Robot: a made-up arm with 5 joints. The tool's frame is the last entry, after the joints.
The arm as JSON. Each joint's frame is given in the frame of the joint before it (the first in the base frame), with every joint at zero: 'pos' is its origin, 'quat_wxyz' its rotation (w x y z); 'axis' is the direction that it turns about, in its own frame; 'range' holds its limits. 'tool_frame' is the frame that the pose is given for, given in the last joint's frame.
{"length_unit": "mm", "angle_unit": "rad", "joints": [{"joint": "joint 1", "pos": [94.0, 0.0, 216.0], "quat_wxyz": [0.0, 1.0, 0.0, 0.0], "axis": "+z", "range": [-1.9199, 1.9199]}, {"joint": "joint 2", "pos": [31.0, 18.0, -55.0], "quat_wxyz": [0.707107, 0.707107, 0.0, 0.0], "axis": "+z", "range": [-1.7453, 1.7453]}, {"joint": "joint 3", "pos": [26.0, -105.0, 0.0], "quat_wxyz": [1.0, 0.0, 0.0, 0.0], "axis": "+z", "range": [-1.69, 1.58]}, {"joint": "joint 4", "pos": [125.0, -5.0, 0.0], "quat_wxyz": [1.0, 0.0, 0.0, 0.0], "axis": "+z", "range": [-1.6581, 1.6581]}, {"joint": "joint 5", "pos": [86.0, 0.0, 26.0], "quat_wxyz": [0.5, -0.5, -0.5, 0.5], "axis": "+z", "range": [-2.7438, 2.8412]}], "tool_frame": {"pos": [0.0, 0.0, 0.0], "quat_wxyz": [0.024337, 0.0, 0.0, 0.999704]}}
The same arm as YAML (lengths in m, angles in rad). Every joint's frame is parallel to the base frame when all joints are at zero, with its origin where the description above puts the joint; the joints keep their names.
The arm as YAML. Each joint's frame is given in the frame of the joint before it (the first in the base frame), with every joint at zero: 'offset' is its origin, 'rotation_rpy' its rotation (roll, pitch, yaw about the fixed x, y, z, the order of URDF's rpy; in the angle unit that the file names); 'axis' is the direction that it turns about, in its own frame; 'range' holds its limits. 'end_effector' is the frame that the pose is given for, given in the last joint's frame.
length_unit: m
angle_unit: rad
chain:
  - id: joint 1
    offset: [0.094, 0.0, 0.216]
    rotation_rpy: [0.0, 0.0, 0.0]
    axis: [0.0, 0.0, -1.0]
    range: [-1.9199, 1.9199]
  - id: joint 2
    offset: [0.031, -0.018, 0.055]
    rotation_rpy: [0.0, 0.0, 0.0]
    axis: [0.0, 1.0, 0.0]
    range: [-1.7453, 1.7453]
  - id: joint 3
    offset: [0.026, 0.0, 0.105]
    rotation_rpy: [0.0, 0.0, 0.0]
    axis: [0.0, 1.0, 0.0]
    range: [-1.69, 1.58]
  - id: joint 4
    offset: [0.125, 0.0, 0.005]
    rotation_rpy: [0.0, 0.0, 0.0]
    axis: [0.0, 1.0, 0.0]
    range: [-1.6581, 1.6581]
  - id: joint 5
    offset: [0.086, 0.026, 0.0]
    rotation_rpy: [0.0, 0.0, 0.0]
    axis: [-1.0, 0.0, 0.0]
    range: [-2.7438, 2.8412]
end_effector:
  offset: [0.0, 0.0, 0.0]
  rotation_rpy: [1.5708, -1.5221, -1.5708]

